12 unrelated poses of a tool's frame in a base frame.
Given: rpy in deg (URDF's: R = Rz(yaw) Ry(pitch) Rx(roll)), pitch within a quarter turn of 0, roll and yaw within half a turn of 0; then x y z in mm.
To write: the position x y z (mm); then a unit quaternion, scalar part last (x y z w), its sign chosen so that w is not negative. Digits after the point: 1 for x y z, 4 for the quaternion.
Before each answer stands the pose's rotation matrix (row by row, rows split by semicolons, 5 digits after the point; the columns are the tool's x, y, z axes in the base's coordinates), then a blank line. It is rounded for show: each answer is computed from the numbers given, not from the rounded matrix.
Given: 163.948 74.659 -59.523 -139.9 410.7 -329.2
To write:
0.13418 -0.69298 -0.70836; -0.22801 -0.71723 0.65848; -0.96437 0.07315 -0.25425

-139.9 410.7 -329.2 -0.7255 0.3173 0.5764 0.2017
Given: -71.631 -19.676 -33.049 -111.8 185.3 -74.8
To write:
0.78926 0.43971 0.42863; -0.51351 0.08988 0.85336; 0.33670 -0.89363 0.29674

-111.8 185.3 -74.8 -0.5922 0.0312 -0.3231 0.7375
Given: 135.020 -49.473 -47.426 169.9 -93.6 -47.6
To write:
0.43962 -0.88439 -0.15679; -0.47852 -0.08290 -0.87415; 0.76010 0.45932 -0.45964

169.9 -93.6 -47.6 0.7039 -0.4840 0.2143 0.4736
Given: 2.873 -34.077 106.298 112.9 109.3 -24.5
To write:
-0.23244 -0.95073 0.20515; 0.79500 -0.30724 -0.52305; 0.56031 0.04152 0.82724

112.9 109.3 -24.5 0.2488 -0.1565 0.7692 0.5674
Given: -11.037 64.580 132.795 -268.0 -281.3 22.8
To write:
-0.29162 -0.60275 -0.74273; 0.31498 -0.79369 0.52043; -0.90319 -0.08218 0.42131

-268.0 -281.3 22.8 -0.5198 0.1384 0.7916 0.2898
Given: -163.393 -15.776 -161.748 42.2 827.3 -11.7
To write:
-0.91392 -0.37393 -0.15792; -0.30140 0.88574 -0.35303; 0.27188 -0.27504 -0.92219

42.2 827.3 -11.7 0.1750 -0.9646 0.1628 0.1114
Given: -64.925 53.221 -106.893 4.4 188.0 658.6
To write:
-0.17398 0.61633 0.76803; -0.57289 0.57101 -0.58800; -0.80095 -0.54230 0.25374

4.4 188.0 658.6 0.0178 0.6106 -0.4628 0.6424
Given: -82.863 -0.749 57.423 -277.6 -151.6 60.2
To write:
0.53839 -0.09771 -0.83701; 0.84260 0.07783 0.53289; 0.01307 -0.99217 0.12423

-277.6 -151.6 60.2 -0.5780 -0.3222 0.3564 0.6596
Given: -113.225 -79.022 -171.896 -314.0 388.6 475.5
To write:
-0.18853 -0.94873 -0.25371; -0.02685 0.26323 -0.96436; 0.98170 -0.17500 -0.07510

-314.0 388.6 475.5 0.3948 -0.6178 0.4610 0.4999
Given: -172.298 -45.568 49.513 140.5 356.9 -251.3
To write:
0.45453 0.81583 0.35752; 0.53243 -0.57063 0.62521; 0.71408 -0.09382 -0.69375

140.5 356.9 -251.3 -0.8245 -0.4088 -0.3249 0.2180
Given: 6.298 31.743 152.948 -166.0 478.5 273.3
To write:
-0.75738 -0.50345 -0.41583; 0.38677 -0.85897 0.33553; -0.52611 0.09329 0.84528

-166.0 478.5 273.3 -0.2531 0.1152 0.9303 0.2392
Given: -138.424 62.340 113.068 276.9 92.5 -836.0
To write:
-0.18189 0.91856 -0.35093; 0.42710 -0.24766 -0.86962; -0.88572 -0.30806 -0.34727

276.9 92.5 -836.0 0.5944 0.5660 -0.5202 0.2362
